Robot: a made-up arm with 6 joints.
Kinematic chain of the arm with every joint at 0, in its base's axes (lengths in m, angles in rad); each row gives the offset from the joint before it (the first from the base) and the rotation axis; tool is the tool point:
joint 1: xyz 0 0 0.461 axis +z
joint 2: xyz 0 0 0 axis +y
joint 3: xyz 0 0 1.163 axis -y
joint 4: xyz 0 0 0 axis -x
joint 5: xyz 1.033 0 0 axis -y
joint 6: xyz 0 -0.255 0 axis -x
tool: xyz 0 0 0
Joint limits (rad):
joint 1: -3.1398..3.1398
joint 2: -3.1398..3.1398
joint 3: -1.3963..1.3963
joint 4: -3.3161..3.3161
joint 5: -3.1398..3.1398
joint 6: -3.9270..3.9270
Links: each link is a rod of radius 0.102 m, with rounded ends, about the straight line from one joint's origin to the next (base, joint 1, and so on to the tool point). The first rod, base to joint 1, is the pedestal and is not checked.
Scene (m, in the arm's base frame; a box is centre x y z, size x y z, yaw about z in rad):
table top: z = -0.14
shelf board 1: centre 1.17 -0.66 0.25 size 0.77 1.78 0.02 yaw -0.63
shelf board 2: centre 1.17 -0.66 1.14 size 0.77 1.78 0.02 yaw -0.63
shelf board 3: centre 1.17 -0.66 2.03 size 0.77 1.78 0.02 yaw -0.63
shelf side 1: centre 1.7 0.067 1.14 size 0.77 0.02 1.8 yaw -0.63
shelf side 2: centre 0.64 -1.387 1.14 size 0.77 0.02 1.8 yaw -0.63
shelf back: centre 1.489 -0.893 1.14 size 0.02 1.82 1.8 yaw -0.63
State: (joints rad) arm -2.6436 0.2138 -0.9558 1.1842 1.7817 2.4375
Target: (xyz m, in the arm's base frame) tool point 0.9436 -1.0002 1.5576
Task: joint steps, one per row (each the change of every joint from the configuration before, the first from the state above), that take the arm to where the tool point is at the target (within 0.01 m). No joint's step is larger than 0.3 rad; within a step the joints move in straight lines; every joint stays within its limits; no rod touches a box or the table.
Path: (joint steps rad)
1: 0.2799 -0.0899 0.0641 0.0468 0.0000 0.0000
2: 0.2799 -0.0899 0.0641 0.0467 0.0000 0.0000
3: 0.2799 -0.0899 0.0640 0.0468 0.0000 0.0000
4: 0.2800 -0.0899 0.0641 0.0468 0.0000 0.0000
5: 0.2799 -0.0900 0.0641 0.0468 0.0000 0.0000
6: 0.2799 -0.0899 0.0641 0.0467 0.0000 0.0000
7: 0.0783 0.2984 0.2890 0.0343 0.0000 0.0000
8: 0.0782 0.2983 0.2889 0.0343 0.0000 0.0000

